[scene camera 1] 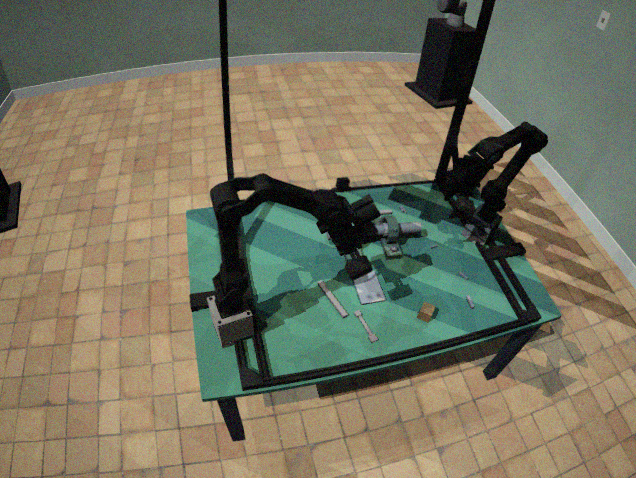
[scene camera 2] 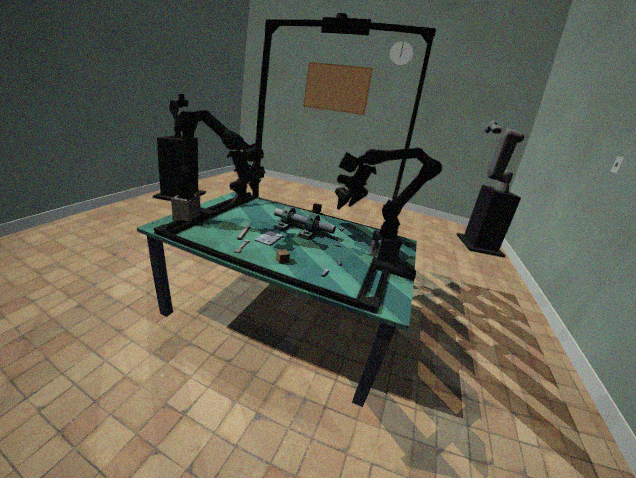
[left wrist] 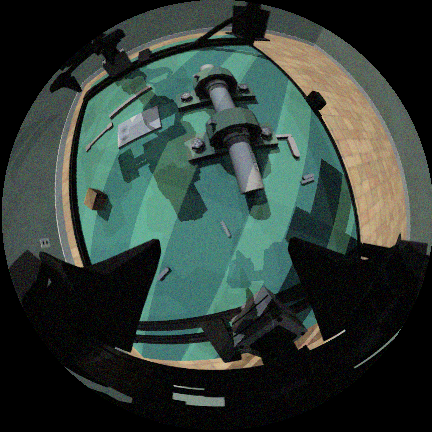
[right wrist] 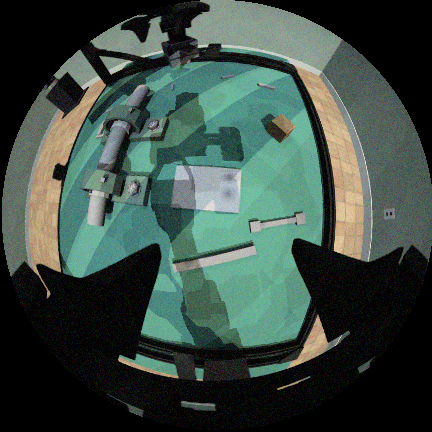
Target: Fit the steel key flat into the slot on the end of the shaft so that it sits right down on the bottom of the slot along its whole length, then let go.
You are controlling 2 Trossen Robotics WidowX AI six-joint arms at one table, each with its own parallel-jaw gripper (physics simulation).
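Frame: origin at the left arm's base, x ahead, y left, z up, level; centimetres.
Where they show: left gripper, fingertip midpoint: (scene camera 1: 447, 209) (scene camera 2: 343, 207) (left wrist: 226, 246) (right wrist: 158, 37); right gripper, fingertip midpoint: (scene camera 2: 252, 199) (left wrist: 95, 77) (right wrist: 228, 249); left arm's base, origin of the base link: (scene camera 1: 486, 215) (scene camera 2: 387, 235) (left wrist: 273, 340) (right wrist: 177, 40); right arm's base, origin of the base link: (scene camera 1: 229, 306) (scene camera 2: 185, 196).
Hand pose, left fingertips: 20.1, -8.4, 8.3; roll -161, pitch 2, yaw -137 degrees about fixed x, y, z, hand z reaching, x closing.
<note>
Things, the pixels of their top centre, and the offset from my left fingertips, as dx, dy, dz.
- grey shaft, middle of its top: (left wrist: 225, 100) (right wrist: 107, 136) (scene camera 1: 376, 224) (scene camera 2: 304, 215) +14.4, -16.8, -11.4
- thin grey piece, middle of its top: (left wrist: 224, 228) (scene camera 1: 434, 245) -0.8, -0.1, -18.5
- small piece, middle of its top: (left wrist: 161, 273) (scene camera 1: 463, 275) +2.1, +15.4, -18.4
- small pair, middle of its top: (left wrist: 307, 179) -7.2, -19.6, -18.5
- grey plate, middle of its top: (right wrist: 205, 187) (left wrist: 136, 124) (scene camera 1: 368, 286) (scene camera 2: 269, 237) +31.2, -3.8, -18.5
- long bar, middle of its top: (right wrist: 213, 259) (scene camera 1: 332, 297) (left wrist: 128, 99) +43.2, -8.0, -18.1
- double-ended tool, middle of its top: (right wrist: 280, 221) (scene camera 1: 365, 325) (left wrist: 97, 135) +42.5, +5.8, -18.4
- wooden block, middle of its top: (right wrist: 283, 122) (left wrist: 89, 198) (scene camera 1: 427, 308) (scene camera 2: 283, 252) +25.6, +15.8, -15.1
- L-shaped tool, middle of its top: (left wrist: 293, 145) +0.0, -23.1, -18.1
A grey shaft (scene camera 1: 409, 229) (scene camera 2: 324, 226) (left wrist: 246, 167) (right wrist: 115, 145) lies level in two green bearing blocks. Its slot cannot be made out in any view. Which loose piece is the steel key, I cannot tell: a thin grey piece (scene camera 1: 434, 246) (left wrist: 226, 229) lies near the shaft's end, a small piece (scene camera 1: 463, 275) (left wrist: 164, 273) further off, a larger one (scene camera 1: 469, 301) (scene camera 2: 324, 272) (right wrist: 266, 86) beyond, and a small pair (left wrist: 307, 178) beside the shaft. My left gripper (scene camera 2: 347, 203) (left wrist: 226, 246) is open and empty, above the table past the shaft's end. My right gripper (right wrist: 228, 249) is open and empty, high above the table.
A grey plate (scene camera 1: 369, 288) (right wrist: 210, 187), a long bar (scene camera 1: 333, 299) (right wrist: 215, 257), a double-ended tool (scene camera 1: 366, 326) (right wrist: 277, 222) and a wooden block (scene camera 1: 427, 311) (left wrist: 94, 199) lie on the table. An L-shaped tool (left wrist: 293, 146) lies beside one bearing block. Black rails run along the table edges.
</note>
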